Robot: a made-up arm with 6 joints.
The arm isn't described. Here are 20 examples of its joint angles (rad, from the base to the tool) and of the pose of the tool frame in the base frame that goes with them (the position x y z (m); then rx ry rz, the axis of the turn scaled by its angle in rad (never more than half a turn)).
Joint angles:
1: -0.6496 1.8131 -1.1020 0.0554 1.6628 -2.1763
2: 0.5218 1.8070 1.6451 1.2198 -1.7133 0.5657
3: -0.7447 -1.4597 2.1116 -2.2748 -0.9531 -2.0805
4: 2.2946 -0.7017 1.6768 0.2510 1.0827 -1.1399
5: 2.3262 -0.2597 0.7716 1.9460 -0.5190 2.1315
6: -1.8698 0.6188 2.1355 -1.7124 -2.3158 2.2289
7: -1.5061 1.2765 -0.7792 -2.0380 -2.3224 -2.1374
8: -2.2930 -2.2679 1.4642 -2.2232 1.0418 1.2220
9: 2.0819 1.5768 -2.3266 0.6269 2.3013 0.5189
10: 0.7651 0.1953 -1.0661 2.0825 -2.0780 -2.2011
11: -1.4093 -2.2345 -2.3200 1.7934 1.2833 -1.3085
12: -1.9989 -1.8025 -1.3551 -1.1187 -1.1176 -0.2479
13: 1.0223 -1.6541 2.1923 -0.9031 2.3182 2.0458
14: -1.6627 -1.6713 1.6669 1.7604 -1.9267 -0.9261
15: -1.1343 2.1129 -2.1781 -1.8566 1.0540 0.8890
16: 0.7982 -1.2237 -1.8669 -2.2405 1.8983 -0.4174
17: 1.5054 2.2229 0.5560 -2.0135 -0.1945 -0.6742
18: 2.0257 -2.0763 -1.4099 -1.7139 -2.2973 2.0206
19: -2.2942 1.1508 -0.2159 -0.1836 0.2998 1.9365
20: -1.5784 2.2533 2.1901 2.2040 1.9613 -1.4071
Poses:
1: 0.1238 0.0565 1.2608 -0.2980 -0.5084 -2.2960
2: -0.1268 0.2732 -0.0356 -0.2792 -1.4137 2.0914
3: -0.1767 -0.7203 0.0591 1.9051 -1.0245 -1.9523
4: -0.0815 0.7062 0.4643 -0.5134 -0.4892 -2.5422
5: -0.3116 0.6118 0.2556 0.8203 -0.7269 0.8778
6: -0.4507 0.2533 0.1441 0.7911 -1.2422 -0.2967
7: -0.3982 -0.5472 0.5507 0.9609 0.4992 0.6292
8: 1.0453 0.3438 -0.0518 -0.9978 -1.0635 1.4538
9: 0.5678 0.3888 0.6122 2.2765 0.2979 -1.4538
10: -0.2091 0.6026 -0.3199 -1.3572 1.0509 -0.2662
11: -0.1854 0.0890 0.1546 0.4233 -2.1636 -1.1670
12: 0.8400 0.1001 0.2478 -1.8313 -1.9453 0.4341
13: -1.2062 -0.7503 0.4498 -2.9269 0.6692 -0.1094
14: 0.4307 -0.0790 0.0110 -1.6822 1.0568 -0.7601
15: -0.6088 0.3819 0.2771 0.0344 1.8467 -2.0293
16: -0.8227 -0.5065 0.1804 -1.1317 -2.2262 0.8170
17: 0.4721 0.4470 0.6606 2.3966 0.5035 1.0523
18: 0.1300 0.7169 0.8166 0.6345 -0.1033 -1.3973
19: -0.6694 -0.3921 -0.4390 0.2123 -1.1714 2.2902
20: 0.4881 0.2364 0.5178 0.3931 1.9150 1.4078
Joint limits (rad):
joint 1: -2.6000..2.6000
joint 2: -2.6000..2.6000
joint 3: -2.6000..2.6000
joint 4: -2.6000..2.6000
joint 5: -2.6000..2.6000
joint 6: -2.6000..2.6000
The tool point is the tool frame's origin. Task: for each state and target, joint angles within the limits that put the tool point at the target. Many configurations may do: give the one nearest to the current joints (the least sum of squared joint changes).
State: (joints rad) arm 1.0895 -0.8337 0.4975 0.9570 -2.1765 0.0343
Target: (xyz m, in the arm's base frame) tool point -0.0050 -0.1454 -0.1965
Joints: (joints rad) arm 0.9686 -0.3604 -0.1198 0.6013 -2.1778 0.3143
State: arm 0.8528 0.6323 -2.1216 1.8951 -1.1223 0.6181
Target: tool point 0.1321 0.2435 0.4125
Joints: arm 1.2614 0.6098 -1.4317 1.8821 -0.8942 0.9611
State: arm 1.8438 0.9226 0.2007 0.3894 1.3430 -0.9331
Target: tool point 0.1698 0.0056 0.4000
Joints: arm 1.4269 0.7654 -0.6673 0.5487 1.7050 -0.6326
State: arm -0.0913 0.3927 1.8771 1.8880 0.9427 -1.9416
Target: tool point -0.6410 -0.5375 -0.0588
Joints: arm 0.0875 1.0895 1.4745 0.8637 0.9487 -2.1062
